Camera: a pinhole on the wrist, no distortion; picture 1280 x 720 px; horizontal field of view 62.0 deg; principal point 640.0 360.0 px. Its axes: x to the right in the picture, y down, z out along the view. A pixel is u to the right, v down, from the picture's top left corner.
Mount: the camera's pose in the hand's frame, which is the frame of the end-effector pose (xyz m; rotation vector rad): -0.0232 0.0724 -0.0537 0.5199 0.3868 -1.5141
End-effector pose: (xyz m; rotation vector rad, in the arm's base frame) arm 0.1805 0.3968 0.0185 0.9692 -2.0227 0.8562
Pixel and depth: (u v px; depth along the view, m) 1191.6 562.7 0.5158
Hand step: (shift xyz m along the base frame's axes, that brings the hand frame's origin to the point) 0.2666 -0.4199 0.0204
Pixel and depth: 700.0 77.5 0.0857
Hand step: 0.0014 0.0187 -0.0552
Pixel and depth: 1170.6 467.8 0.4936
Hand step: 0.2658 -0.3796 -0.0201
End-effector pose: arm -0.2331 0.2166 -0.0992 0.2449 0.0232 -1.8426
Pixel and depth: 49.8 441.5 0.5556
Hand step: -0.0575 -0.0578 0.5769
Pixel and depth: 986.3 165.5 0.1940
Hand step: -0.0741 0.0823 0.0724
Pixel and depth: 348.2 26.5 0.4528
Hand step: -0.0716 0.1588 0.4002
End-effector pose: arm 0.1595 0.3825 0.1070 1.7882 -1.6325 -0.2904
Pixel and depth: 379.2 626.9 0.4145
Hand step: -0.1443 -0.1628 -0.2938
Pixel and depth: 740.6 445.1 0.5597
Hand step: -0.0114 -0.1173 -0.4631
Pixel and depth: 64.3 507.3 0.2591
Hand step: -0.1813 -0.0679 -0.1527
